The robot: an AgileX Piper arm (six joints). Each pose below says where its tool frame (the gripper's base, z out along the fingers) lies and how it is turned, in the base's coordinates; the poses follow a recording.
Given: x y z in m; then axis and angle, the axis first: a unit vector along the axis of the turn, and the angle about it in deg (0 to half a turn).
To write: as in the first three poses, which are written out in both.
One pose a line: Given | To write
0.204 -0.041 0.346 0.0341 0.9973 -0.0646 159.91 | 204 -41 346 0.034 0.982 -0.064 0.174
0.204 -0.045 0.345 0.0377 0.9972 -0.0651 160.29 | 204 -45 345 0.037 0.982 -0.064 0.171
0.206 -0.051 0.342 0.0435 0.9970 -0.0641 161.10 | 206 -51 342 0.043 0.983 -0.063 0.164
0.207 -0.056 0.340 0.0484 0.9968 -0.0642 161.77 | 207 -56 340 0.048 0.984 -0.063 0.158
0.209 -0.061 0.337 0.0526 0.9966 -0.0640 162.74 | 209 -61 337 0.052 0.985 -0.063 0.150
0.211 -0.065 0.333 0.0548 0.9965 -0.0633 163.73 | 211 -65 333 0.054 0.986 -0.063 0.142
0.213 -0.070 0.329 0.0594 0.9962 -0.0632 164.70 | 213 -70 329 0.059 0.987 -0.063 0.133
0.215 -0.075 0.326 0.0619 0.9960 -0.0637 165.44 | 215 -75 326 0.061 0.988 -0.063 0.127
